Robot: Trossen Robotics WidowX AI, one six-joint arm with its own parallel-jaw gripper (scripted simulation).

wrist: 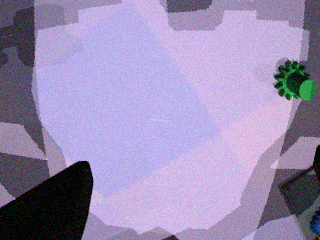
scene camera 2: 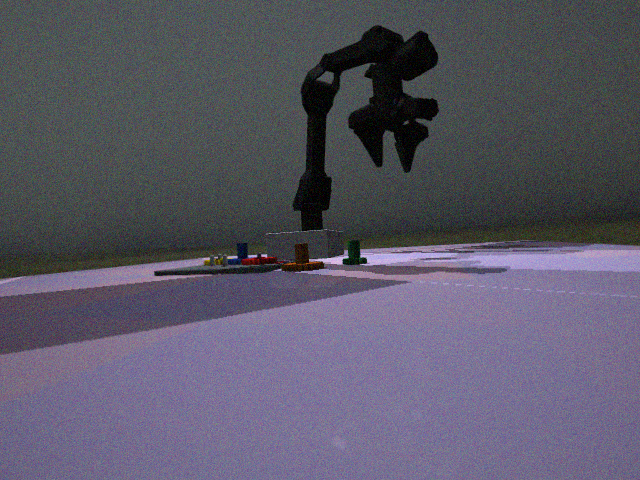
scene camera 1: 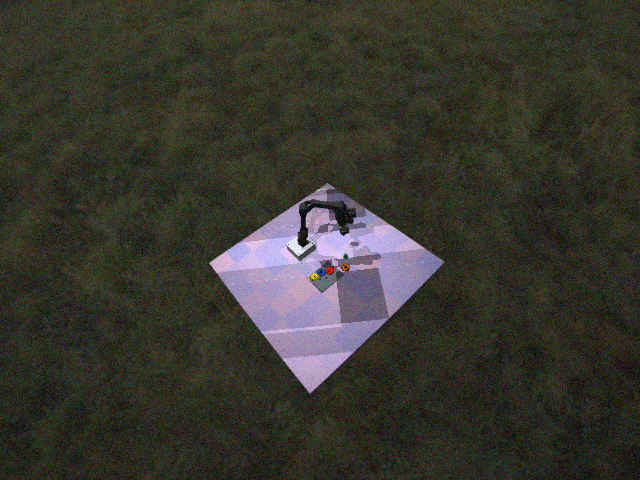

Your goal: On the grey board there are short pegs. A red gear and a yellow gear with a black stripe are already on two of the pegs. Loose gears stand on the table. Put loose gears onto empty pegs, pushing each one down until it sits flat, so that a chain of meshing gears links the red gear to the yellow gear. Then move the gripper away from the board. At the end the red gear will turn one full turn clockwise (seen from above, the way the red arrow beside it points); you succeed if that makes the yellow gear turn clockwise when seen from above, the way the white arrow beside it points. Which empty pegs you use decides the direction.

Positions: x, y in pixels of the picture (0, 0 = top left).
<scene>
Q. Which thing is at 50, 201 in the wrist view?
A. My gripper.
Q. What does my gripper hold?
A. Nothing.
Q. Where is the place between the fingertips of my gripper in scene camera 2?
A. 394, 169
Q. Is my gripper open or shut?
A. Open.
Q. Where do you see a green gear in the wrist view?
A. At 292, 79
</scene>
